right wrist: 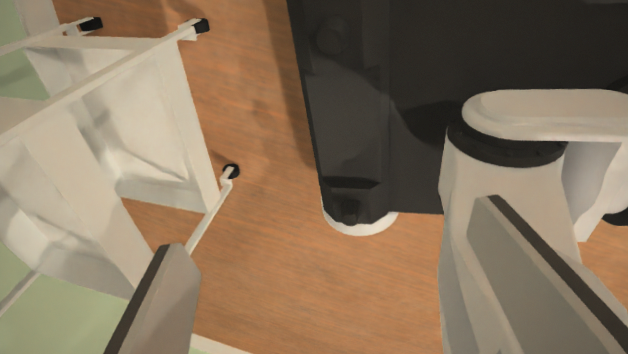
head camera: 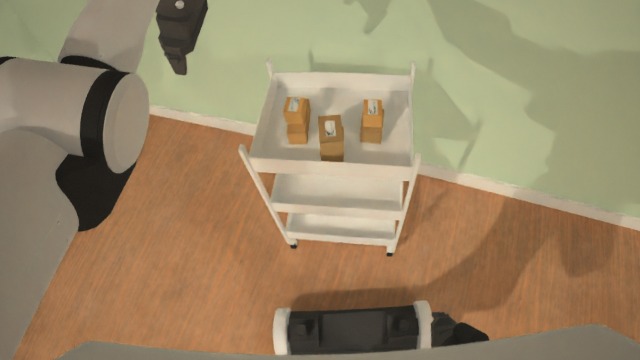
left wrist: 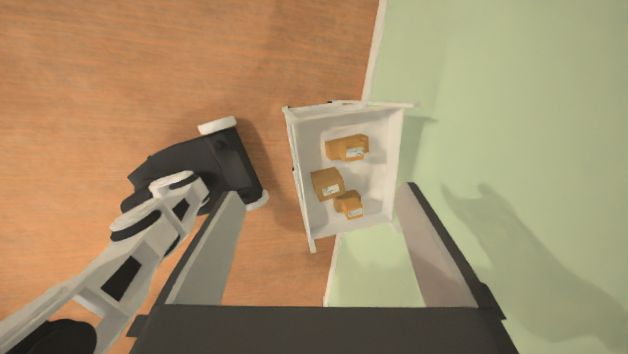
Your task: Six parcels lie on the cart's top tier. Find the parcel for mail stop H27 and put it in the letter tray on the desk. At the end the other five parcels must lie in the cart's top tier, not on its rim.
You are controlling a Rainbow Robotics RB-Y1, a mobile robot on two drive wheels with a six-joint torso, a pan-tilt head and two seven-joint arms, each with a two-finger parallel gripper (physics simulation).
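Observation:
Brown parcels stand in the cart's top tier as a left stack, a middle group near the front rim and a right stack. White labels show on the upper parcels but are too small to read; lower labels are hidden. The middle group's exact count is unclear. My left gripper is open, up and left of the cart in the head view, with its wrist camera looking down on the tier. My right gripper is open and empty, beside the cart's lower tiers in its view. Desk and letter tray do not show.
The white three-tier cart has raised corner posts and stands near a green wall. My dark mobile base is in front of it. My left arm fills the head view's left side.

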